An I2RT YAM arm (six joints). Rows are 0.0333 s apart.
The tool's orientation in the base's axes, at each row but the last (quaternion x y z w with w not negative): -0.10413, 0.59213, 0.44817, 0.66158; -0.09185, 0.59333, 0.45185, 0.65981; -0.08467, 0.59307, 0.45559, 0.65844; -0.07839, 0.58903, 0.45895, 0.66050; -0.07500, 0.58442, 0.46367, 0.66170; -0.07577, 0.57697, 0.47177, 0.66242
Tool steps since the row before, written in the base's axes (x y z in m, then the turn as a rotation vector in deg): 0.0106, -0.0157, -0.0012, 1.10, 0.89, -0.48; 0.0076, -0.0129, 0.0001, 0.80, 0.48, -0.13; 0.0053, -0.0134, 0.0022, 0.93, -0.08, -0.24; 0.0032, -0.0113, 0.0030, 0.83, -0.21, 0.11; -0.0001, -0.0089, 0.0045, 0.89, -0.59, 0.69; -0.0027, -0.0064, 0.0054, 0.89, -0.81, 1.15
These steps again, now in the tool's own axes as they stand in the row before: -0.0074, -0.0171, -0.0035, 0.73, -0.46, 1.22; -0.0072, -0.0127, -0.0031, 0.26, -0.34, 0.84; -0.0092, -0.0104, -0.0044, 0.06, -0.80, 0.53; -0.0087, -0.0073, -0.0041, -0.30, -0.65, 0.48; -0.0085, -0.0029, -0.0044, -0.99, -0.65, 0.46; -0.0077, 0.0008, -0.0043, -1.50, -0.56, 0.47
